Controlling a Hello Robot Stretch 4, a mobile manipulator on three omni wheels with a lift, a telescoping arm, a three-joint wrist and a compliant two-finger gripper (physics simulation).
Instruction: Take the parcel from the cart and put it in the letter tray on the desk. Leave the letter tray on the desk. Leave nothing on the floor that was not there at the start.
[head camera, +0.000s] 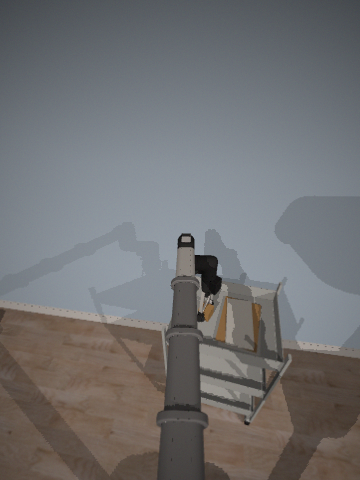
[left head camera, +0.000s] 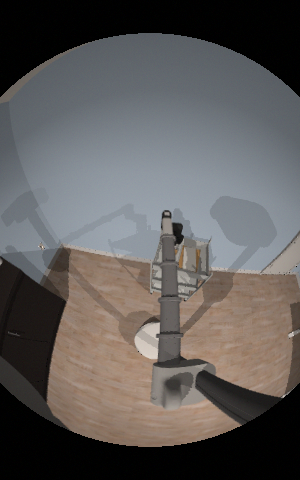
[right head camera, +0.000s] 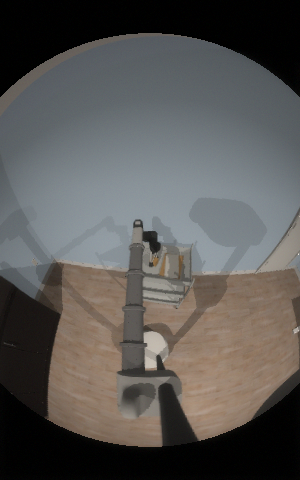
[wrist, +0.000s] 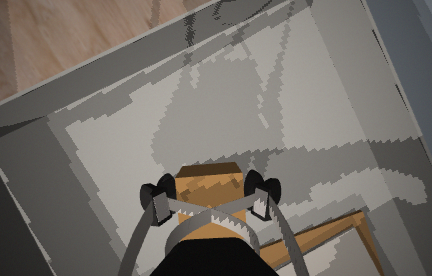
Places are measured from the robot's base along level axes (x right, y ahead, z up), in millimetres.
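Pixels of known places: gripper, fingertip midpoint: (head camera: 205, 314) (right head camera: 153, 262) (wrist: 210, 187); robot's base at its link origin: (left head camera: 154, 339) (right head camera: 147, 348).
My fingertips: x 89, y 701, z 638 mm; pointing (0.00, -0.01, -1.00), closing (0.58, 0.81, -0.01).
For each thing: its middle in the pictures, then the offset to it from my fingertips. "spot": a spot on its surface instead.
- parcel at the middle of its body: (wrist: 211, 198) (head camera: 205, 311) dy -2, dx +2, dz +25 mm
- orange-sided rectangular object at the middle of its body: (head camera: 239, 321) (right head camera: 171, 264) (left head camera: 189, 257) dy -35, dx +146, dz +4 mm
- dark cabinet at a spot on its surface: (left head camera: 30, 320) spot: dy -807, dx -1249, dz -112 mm
The parcel (head camera: 209, 313) (wrist: 212, 187) is a small orange-brown box in the cart's top tray. The cart (head camera: 278, 325) (left head camera: 207, 255) (right head camera: 187, 262) (wrist: 110, 70) is light grey, with raised walls and lower shelves. My gripper (head camera: 206, 309) (wrist: 210, 187) is low in the top tray, its black pads against both sides of the parcel; it is shut on the parcel. The parcel's near end is hidden by the gripper body. Whether the parcel touches the tray floor is hard to tell. The desk and a letter tray on it cannot be made out.
An orange-sided rectangular object (head camera: 222, 322) (wrist: 320, 231) with a pale middle lies beside the parcel in the cart. The cart stands by the blue-grey wall. A white round object (left head camera: 146, 340) (right head camera: 156, 345) is on the floor near my base. A dark cabinet (left head camera: 30, 320) (right head camera: 25, 340) stands left.
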